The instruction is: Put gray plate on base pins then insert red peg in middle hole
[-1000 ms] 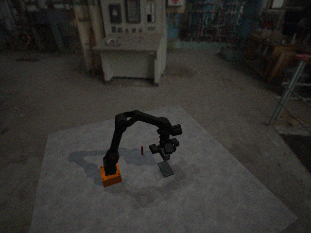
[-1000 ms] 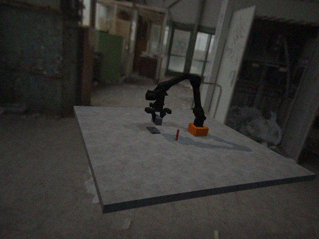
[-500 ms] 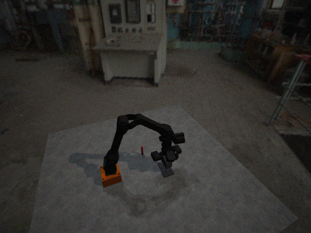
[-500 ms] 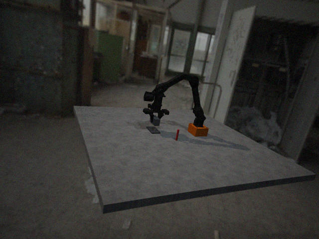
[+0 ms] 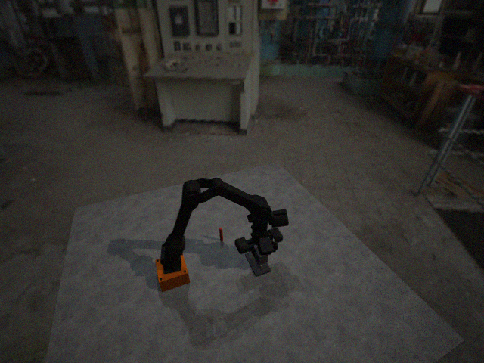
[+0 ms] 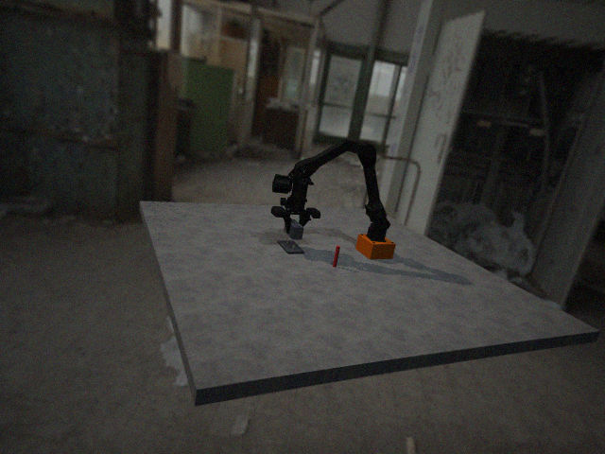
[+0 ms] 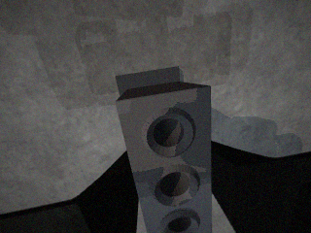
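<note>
Now: the red peg 160 mm to the left of my gripper tip, 130 mm behind it and 20 mm below it. Round my gripper tip: gray plate (30 mm above).
</note>
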